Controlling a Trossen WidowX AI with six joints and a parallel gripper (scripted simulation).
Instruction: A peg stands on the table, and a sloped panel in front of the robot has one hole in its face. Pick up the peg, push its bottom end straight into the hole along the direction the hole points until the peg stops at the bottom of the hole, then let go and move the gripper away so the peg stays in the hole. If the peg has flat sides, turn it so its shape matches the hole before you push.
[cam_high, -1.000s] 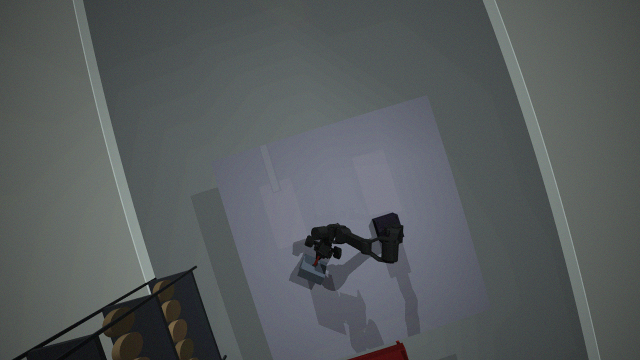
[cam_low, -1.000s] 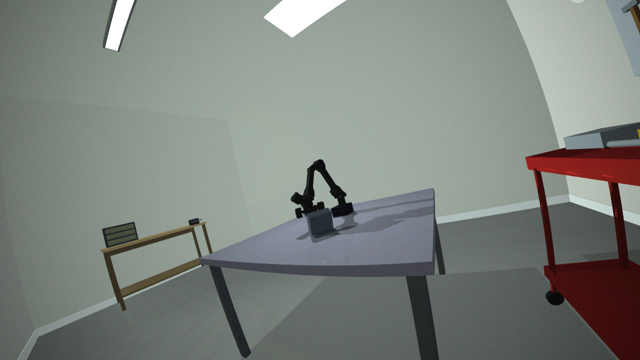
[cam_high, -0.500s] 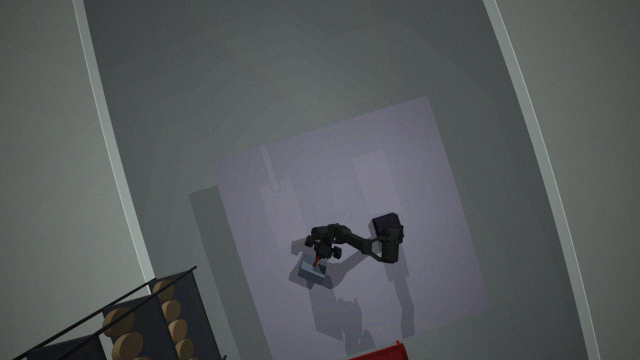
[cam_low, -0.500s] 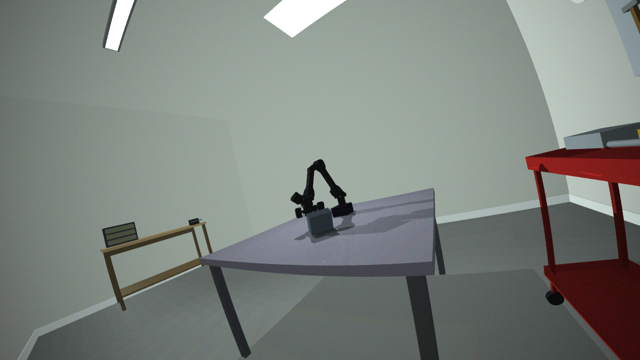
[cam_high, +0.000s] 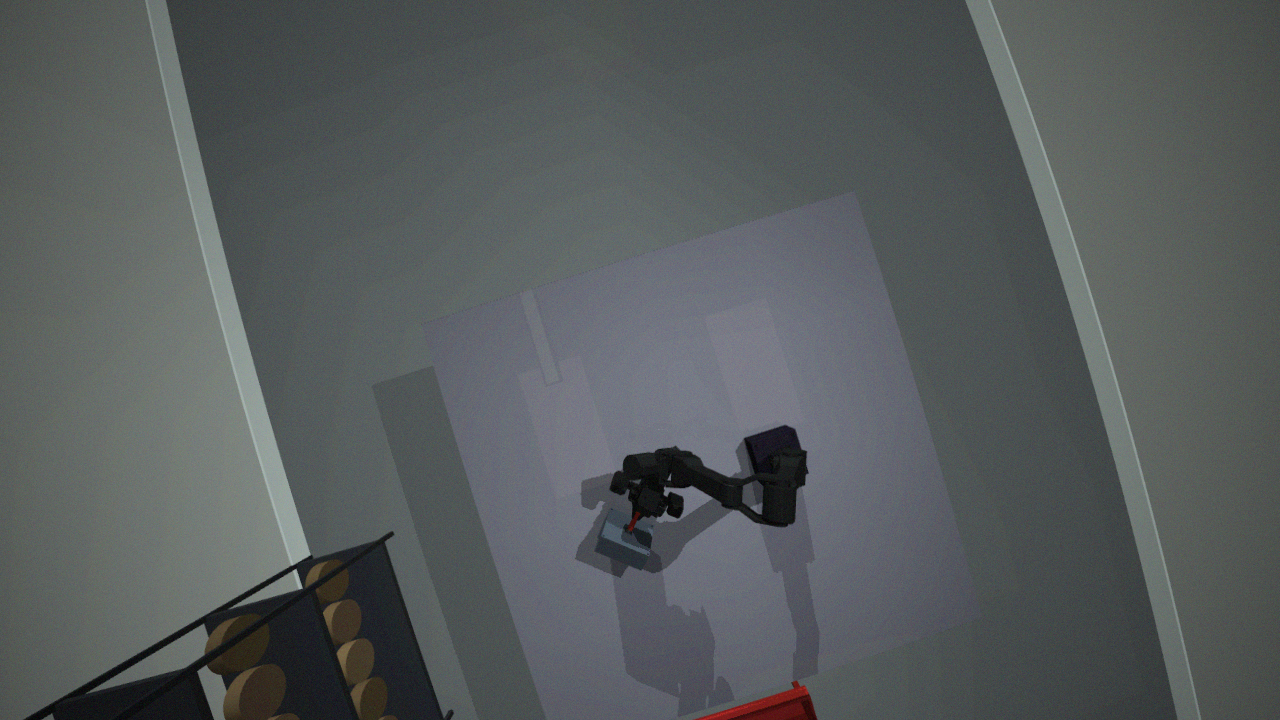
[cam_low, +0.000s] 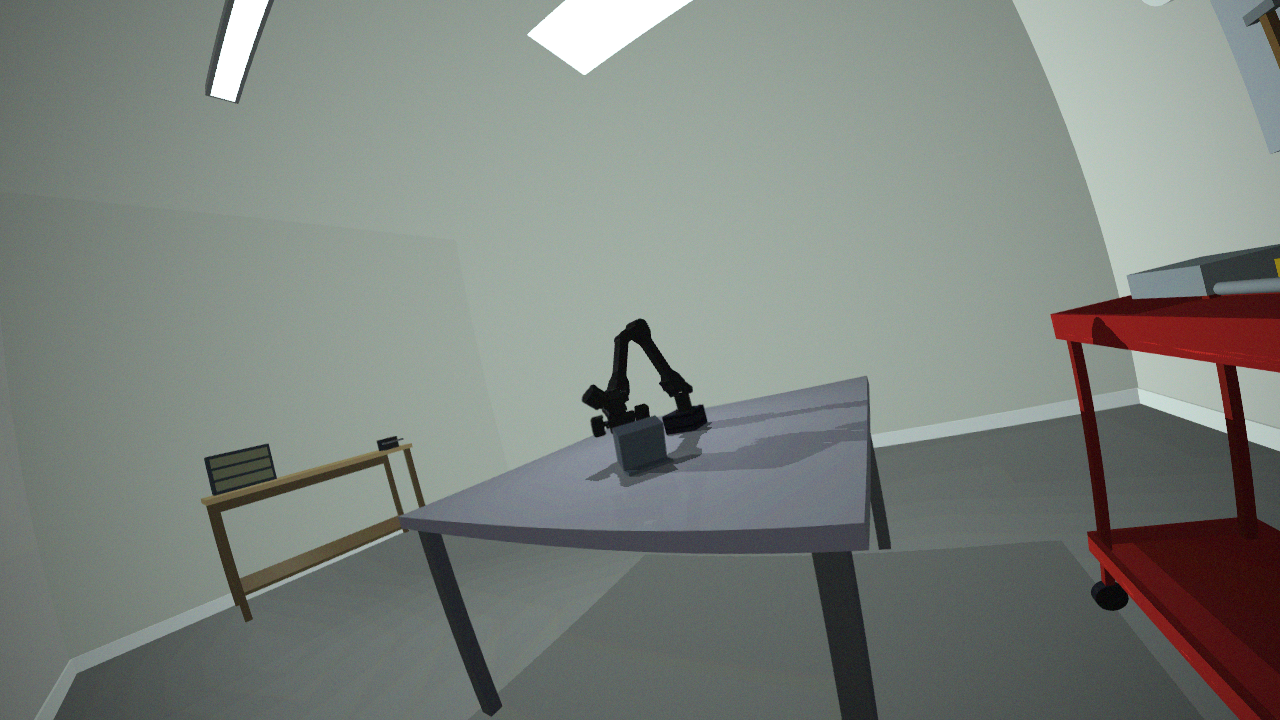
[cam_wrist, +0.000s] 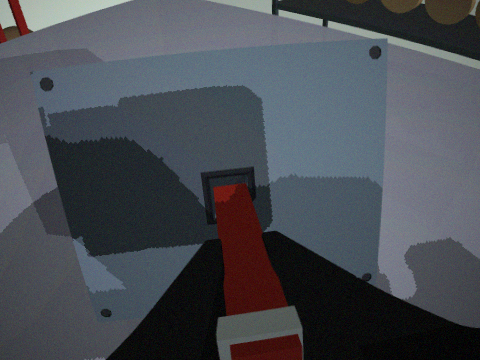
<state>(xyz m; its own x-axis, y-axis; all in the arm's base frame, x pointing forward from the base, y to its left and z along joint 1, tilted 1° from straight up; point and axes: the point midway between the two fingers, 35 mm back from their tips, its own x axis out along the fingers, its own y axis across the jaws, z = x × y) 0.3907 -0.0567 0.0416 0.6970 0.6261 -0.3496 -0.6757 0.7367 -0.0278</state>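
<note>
The panel block lies 5 cm ahead of my gripper tip, 5 cm to the left of it and 3 cm below it. Round my gripper tip: red square-sided peg 1 cm behind, 1 cm to the right.
</note>
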